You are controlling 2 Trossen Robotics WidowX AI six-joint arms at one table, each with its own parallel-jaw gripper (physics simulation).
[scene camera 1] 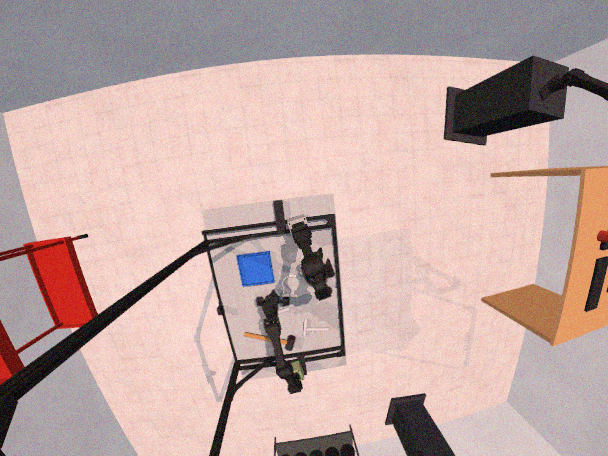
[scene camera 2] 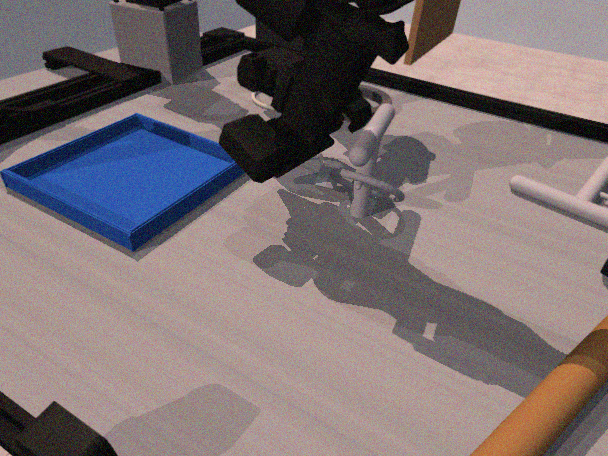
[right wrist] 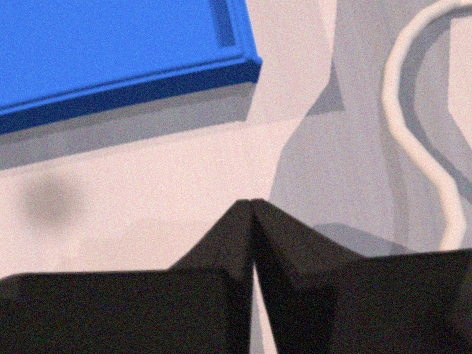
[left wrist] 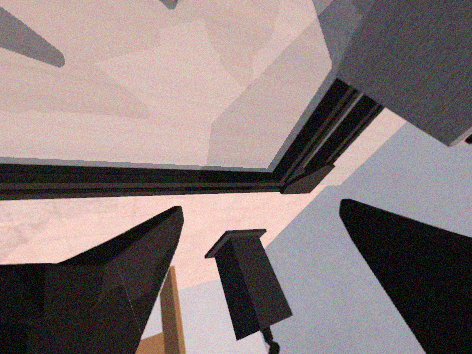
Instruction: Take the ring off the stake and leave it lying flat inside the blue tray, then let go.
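Pixels of known places: left gripper, between the fingertips: [scene camera 1: 324,253] [left wrist: 259,209]; right gripper, between the fingertips: [scene camera 1: 273,289] [scene camera 2: 276,174] [right wrist: 249,212]; left arm's base, origin of its link: [scene camera 1: 299,228] [scene camera 2: 154,0]; right arm's base, origin of its link: [scene camera 1: 294,376].
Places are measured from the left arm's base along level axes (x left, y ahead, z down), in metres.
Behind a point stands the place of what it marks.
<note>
The blue tray [scene camera 1: 256,269] @(z 0.107, x -0.314, y 0.175 m) [scene camera 2: 120,180] @(z 0.107, x -0.335, y 0.164 m) [right wrist: 115,45] @(z 0.107, x -0.282, y 0.252 m) lies flat. A grey-white stake [scene camera 2: 359,200] @(z 0.089, x -0.282, y 0.434 m) leans beside it, with a thin ring [scene camera 2: 386,187] @(z 0.061, x -0.288, y 0.460 m) around its lower part, tilted. The ring and stake cannot be made out in the right wrist view. My right gripper [scene camera 1: 272,296] @(z 0.097, x -0.259, y 0.326 m) [scene camera 2: 310,145] [right wrist: 249,212] @(z 0.097, x -0.259, y 0.326 m) is shut with its fingertips together and nothing between them. It hangs above the table between tray and stake, apart from the ring; its tips are hard to make out in scene camera 2. My left gripper [scene camera 1: 326,258] @(z 0.005, x 0.089, y 0.171 m) [left wrist: 259,209] @(z 0.005, x 0.089, y 0.171 m) is open and empty, far from the ring, facing the table's edge.
A pale bent rod [scene camera 2: 261,101] @(z 0.107, x -0.057, y 0.214 m) [right wrist: 392,100] @(z 0.106, x -0.195, y 0.309 m) curves near the stake. An orange-handled hammer [scene camera 1: 257,335] @(z 0.091, x -0.467, y 0.600 m) [scene camera 2: 555,400] @(z 0.082, x -0.466, y 0.617 m) lies under the right arm. A white T-shaped piece [scene camera 1: 317,329] @(z 0.095, x -0.090, y 0.692 m) [scene camera 2: 555,197] @(z 0.098, x -0.165, y 0.641 m) lies right of the stake. Black rails [scene camera 1: 339,295] @(z 0.094, x 0.110, y 0.501 m) [left wrist: 125,182] @(z 0.093, x 0.149, y 0.250 m) edge the table.
</note>
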